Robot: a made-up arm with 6 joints.
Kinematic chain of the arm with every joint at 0, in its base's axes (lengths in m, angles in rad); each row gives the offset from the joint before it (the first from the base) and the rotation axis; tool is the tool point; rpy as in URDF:
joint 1: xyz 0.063 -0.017 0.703 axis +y
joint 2: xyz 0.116 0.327 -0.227 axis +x
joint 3: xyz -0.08 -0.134 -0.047 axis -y
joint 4: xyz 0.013 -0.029 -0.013 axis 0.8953 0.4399 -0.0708
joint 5: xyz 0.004 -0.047 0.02 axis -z
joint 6: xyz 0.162 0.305 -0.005 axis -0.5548 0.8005 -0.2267
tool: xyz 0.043 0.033 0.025 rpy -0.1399 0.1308 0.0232
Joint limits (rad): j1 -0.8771..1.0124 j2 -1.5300..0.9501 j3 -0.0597..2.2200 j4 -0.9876..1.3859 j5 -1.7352..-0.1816 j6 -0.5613..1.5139
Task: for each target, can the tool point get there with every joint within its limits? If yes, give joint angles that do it. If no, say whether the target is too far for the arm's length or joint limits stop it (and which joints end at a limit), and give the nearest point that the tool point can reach.
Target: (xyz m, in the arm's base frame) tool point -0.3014 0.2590 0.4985
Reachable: yes | joints 0.5799 -0.9679 0.4957 0.0392 -1.2499 -0.0250
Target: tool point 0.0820 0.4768 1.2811
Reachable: no: joint limits stop it (at a limit: joint 1, joint 2, joint 4, joint 5) | nearest point -0.0305 0.3896 0.9582 | short by 0.353 m
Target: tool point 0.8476 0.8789 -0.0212
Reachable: no: too far | nearest point 0.5148 0.5508 0.2859 | short by 0.559 m
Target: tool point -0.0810 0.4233 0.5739
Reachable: yes | joints 0.1417 0.1023 1.5689 0.4900 -0.3732 -0.2580
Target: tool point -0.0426 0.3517 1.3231
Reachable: no: joint limits stop it (at a limit: joint 1, joint 2, joint 4, joint 5) | nearest point -0.0618 0.3108 0.9802 | short by 0.346 m
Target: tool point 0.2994 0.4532 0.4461
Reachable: yes | joints -0.3984 -0.5381 1.8448 -0.4138 -0.5281 -0.2551
